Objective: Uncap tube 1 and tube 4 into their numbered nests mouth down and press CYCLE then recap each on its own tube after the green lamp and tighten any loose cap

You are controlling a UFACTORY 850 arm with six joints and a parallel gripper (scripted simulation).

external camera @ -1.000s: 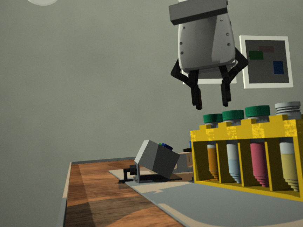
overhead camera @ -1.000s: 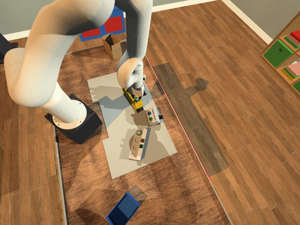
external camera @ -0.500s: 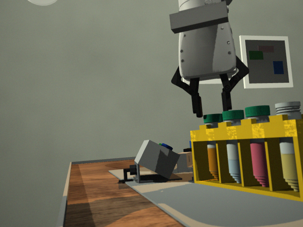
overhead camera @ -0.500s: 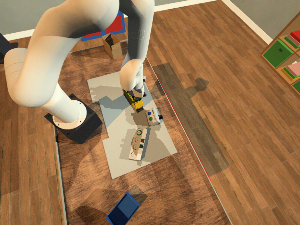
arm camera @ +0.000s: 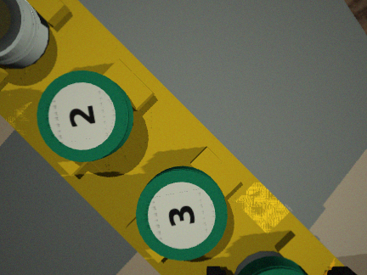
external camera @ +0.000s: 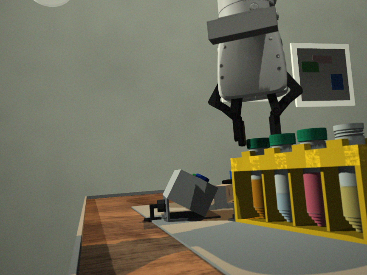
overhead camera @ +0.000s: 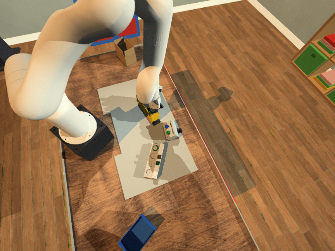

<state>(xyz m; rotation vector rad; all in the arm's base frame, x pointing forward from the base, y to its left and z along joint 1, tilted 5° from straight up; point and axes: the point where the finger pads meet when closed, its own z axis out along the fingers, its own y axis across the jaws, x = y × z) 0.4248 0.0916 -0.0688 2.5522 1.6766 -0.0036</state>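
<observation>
Now: the green cap 20 mm below my hand. Round my hand: blue cycle key: 70 mm ahead, 110 mm to the right, 70 mm below; then grey key housing: 90 mm ahead, 130 mm to the right, 80 mm below; then green key: 70 mm ahead, 150 mm to the right, 70 mm below.
</observation>
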